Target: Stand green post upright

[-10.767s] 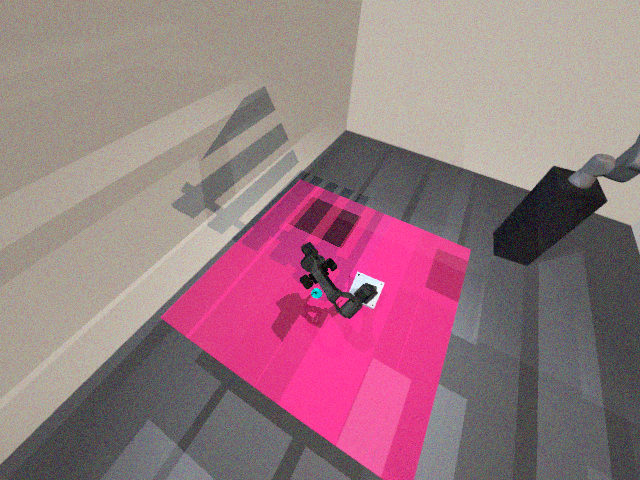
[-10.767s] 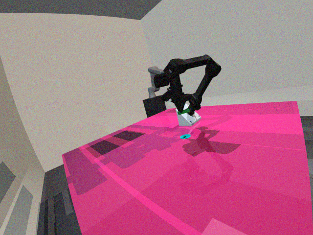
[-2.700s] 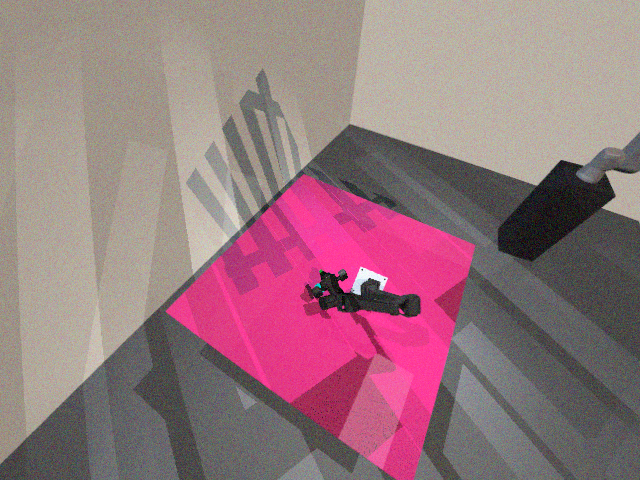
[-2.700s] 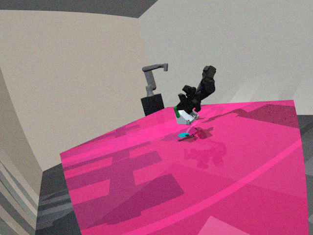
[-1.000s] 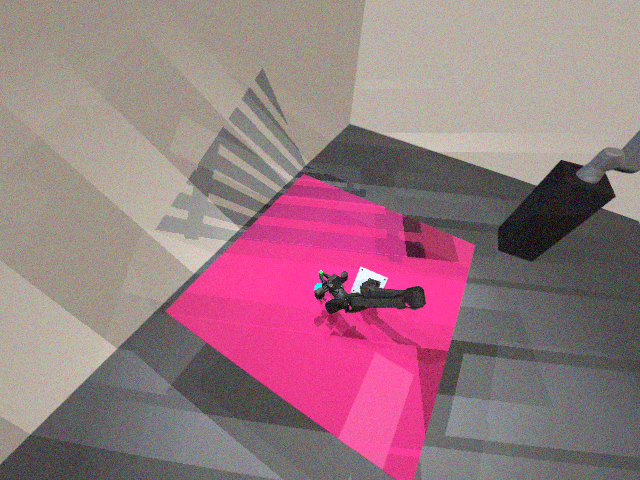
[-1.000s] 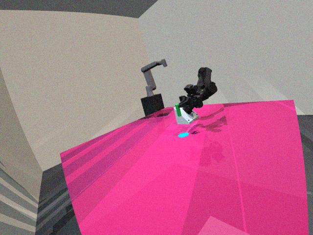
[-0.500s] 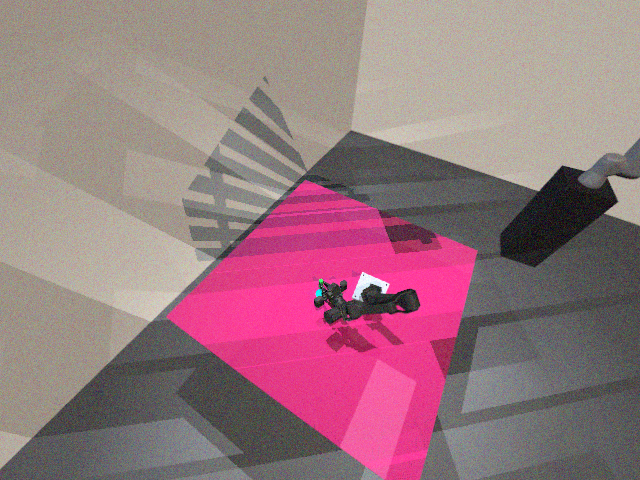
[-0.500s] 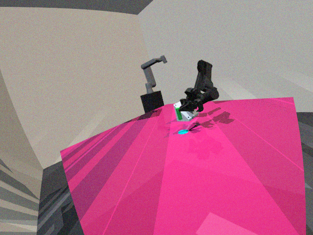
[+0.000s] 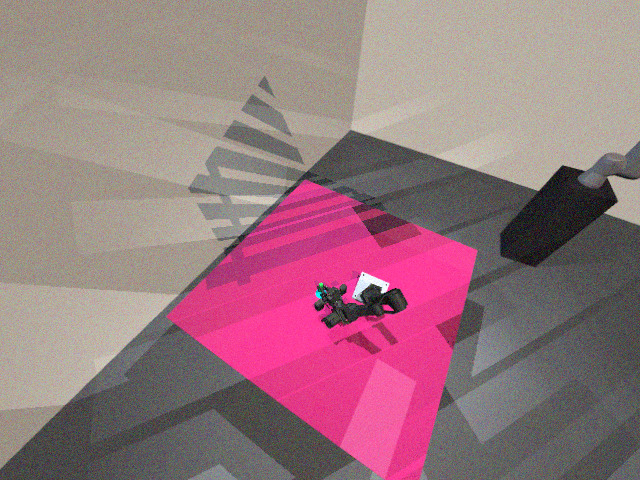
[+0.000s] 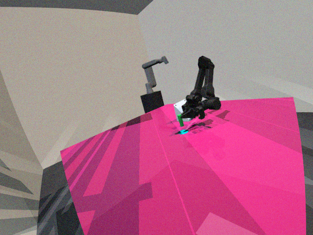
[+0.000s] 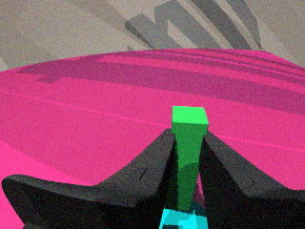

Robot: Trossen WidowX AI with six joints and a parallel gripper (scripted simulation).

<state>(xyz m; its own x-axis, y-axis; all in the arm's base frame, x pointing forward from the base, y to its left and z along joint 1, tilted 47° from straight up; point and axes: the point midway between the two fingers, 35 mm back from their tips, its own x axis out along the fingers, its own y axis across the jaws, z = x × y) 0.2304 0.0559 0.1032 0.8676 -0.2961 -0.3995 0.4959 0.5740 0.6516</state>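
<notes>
My gripper tip is 9 cm above the cyan circle. From my gripper tip the other things lie so: green post (2 cm below).
</notes>
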